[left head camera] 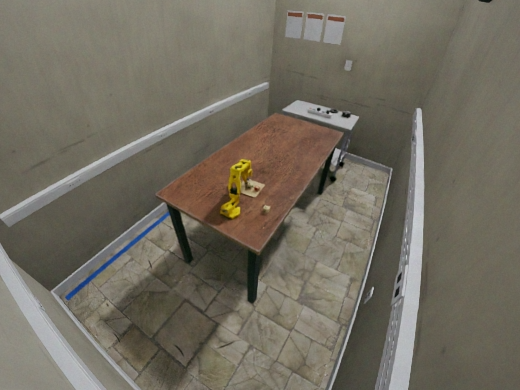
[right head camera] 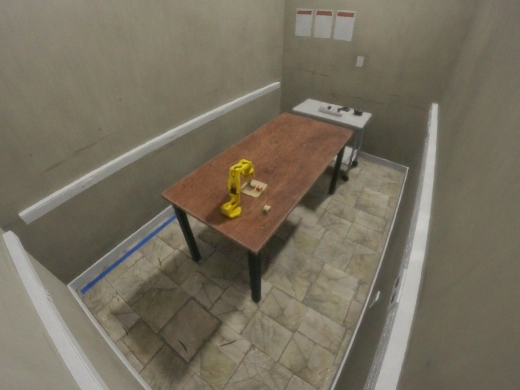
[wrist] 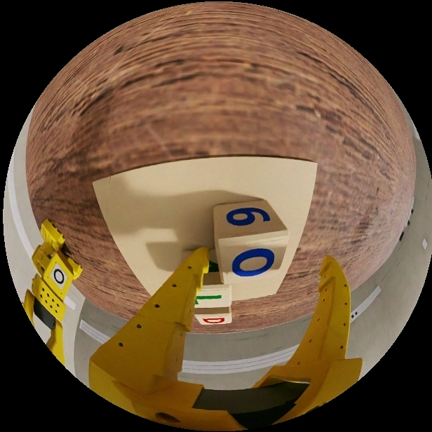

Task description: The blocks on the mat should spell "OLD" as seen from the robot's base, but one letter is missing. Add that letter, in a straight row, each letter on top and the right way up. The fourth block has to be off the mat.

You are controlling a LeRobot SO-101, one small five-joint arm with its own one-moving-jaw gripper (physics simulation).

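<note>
The O block (wrist: 252,261) has a blue O facing the wrist camera and a blue 6 on a side face. It is over the mat (wrist: 280,182) (left head camera: 251,193) (right head camera: 254,194); I cannot tell whether its underside touches it. My gripper (wrist: 266,258) is open around the O block, with the left jaw tip close to it and a gap to the right jaw. Beyond it in the wrist view, the L block (wrist: 213,298) shows a green L, partly hidden by the left jaw. The D block (wrist: 215,318) shows a red D past it. A fourth block (left head camera: 266,208) (right head camera: 267,209) lies off the mat.
The blocks and the yellow arm (left head camera: 234,187) (right head camera: 234,187) stand on the brown table (left head camera: 280,145) (right head camera: 290,145). The fourth block lies near the table's long right edge. A white side table (left head camera: 300,107) (right head camera: 310,106) with small dark items stands past the far end.
</note>
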